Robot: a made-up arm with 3 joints.
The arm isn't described. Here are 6 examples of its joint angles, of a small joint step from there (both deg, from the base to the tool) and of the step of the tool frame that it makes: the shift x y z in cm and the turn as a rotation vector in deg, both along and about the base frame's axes.
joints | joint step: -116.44 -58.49 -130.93 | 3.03 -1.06 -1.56
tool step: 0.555 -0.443 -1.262 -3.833 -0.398 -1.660
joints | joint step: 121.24 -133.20 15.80 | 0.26 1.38 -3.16
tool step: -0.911 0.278 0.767 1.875 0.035 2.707
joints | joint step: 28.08 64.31 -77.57 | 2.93 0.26 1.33
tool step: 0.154 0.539 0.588 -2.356 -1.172 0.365
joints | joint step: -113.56 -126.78 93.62 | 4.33 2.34 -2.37
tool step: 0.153 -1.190 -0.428 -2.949 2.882 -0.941
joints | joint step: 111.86 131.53 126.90 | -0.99 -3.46 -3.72
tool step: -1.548 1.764 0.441 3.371 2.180 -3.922
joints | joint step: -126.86 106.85 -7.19 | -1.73 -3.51 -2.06
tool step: 0.334 0.994 0.040 2.266 -3.993 -0.574
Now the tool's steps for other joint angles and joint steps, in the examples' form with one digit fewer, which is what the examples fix.
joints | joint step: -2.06 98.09 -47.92 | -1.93 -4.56 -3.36
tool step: -0.06 0.70 -1.60 2.27 3.10 4.73
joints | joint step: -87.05 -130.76 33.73 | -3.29 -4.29 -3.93
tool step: -1.23 0.67 -1.89 5.96 -4.35 -2.78
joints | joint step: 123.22 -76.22 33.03 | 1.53 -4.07 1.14
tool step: 0.98 -0.24 -1.44 -1.30 2.75 -3.20
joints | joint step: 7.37 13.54 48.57 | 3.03 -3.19 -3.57
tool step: 1.01 2.52 1.70 -6.52 1.22 3.04
